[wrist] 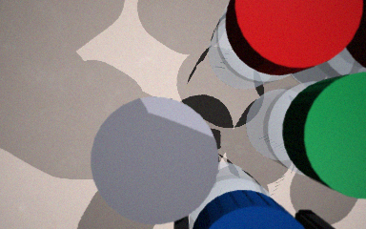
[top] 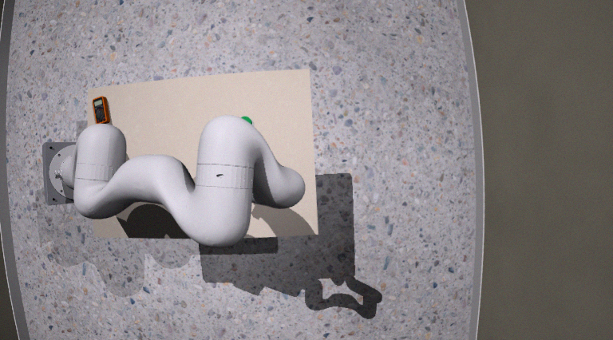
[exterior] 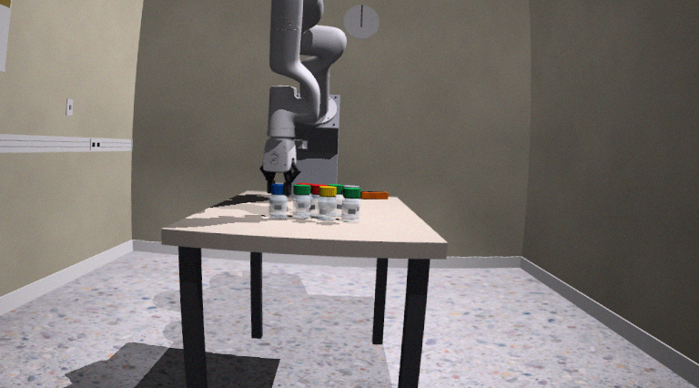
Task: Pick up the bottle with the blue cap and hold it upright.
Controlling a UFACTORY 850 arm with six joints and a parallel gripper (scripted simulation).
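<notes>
My hand is 50 mm above the blue-capped bottle. Also, from my hand: yellow-capped bottle (150 mm to the left, 50 mm below).
</notes>
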